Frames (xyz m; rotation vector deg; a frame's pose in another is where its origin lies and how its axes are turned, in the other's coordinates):
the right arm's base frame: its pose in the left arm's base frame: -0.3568 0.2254 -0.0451 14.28 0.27 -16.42
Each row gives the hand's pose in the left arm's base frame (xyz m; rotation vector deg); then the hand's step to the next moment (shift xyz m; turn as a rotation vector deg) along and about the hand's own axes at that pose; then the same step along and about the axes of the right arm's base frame.
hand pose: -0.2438 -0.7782 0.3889 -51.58 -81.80 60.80
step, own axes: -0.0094 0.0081 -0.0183 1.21 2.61 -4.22
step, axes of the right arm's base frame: 0.0198 -0.0009 -0.0097 3.19 2.92 -2.72
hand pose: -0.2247 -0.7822 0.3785 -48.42 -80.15 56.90
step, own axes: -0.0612 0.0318 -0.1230 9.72 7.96 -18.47
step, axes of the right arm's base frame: 0.1316 -0.0092 -0.0499 12.86 16.50 -7.82
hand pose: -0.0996 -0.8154 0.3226 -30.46 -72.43 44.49
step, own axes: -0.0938 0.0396 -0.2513 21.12 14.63 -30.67
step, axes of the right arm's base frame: 0.2301 -0.0022 -0.1434 20.18 32.37 -12.08
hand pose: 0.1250 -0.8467 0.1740 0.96 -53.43 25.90
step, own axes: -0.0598 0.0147 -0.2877 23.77 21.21 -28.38
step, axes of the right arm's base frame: 0.1729 0.0452 -0.2337 15.47 38.10 -11.38
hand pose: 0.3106 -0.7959 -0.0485 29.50 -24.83 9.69
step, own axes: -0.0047 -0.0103 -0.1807 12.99 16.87 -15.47
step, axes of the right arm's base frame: 0.0433 0.0589 -0.1656 5.75 25.19 -5.00
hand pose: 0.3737 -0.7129 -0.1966 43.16 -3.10 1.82
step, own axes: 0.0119 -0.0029 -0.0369 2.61 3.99 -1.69
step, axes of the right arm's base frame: 0.0075 0.0185 -0.0333 1.17 4.89 0.53
